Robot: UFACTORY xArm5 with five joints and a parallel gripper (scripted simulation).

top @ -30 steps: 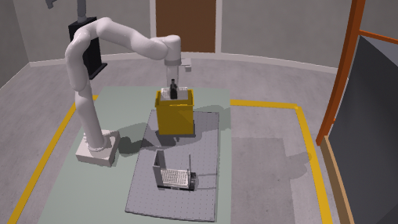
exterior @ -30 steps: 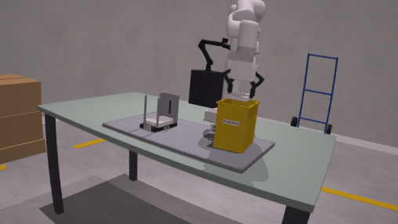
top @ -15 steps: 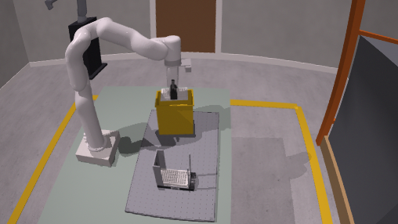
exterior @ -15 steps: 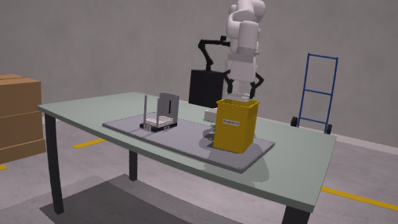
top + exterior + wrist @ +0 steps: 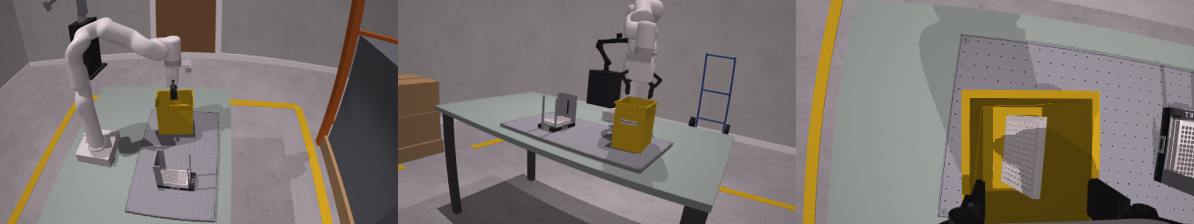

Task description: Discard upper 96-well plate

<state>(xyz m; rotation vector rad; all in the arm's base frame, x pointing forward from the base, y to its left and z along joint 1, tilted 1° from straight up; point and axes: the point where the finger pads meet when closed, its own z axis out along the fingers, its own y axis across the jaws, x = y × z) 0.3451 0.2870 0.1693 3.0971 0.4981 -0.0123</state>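
Right now the yellow plastics bin is 120 mm below my hand. The rest, counted from my hand: grey back panel (40 mm ahead, 360 mm to the right, 130 mm below); then thin upright post (180 mm ahead, 370 mm to the right, 130 mm below).
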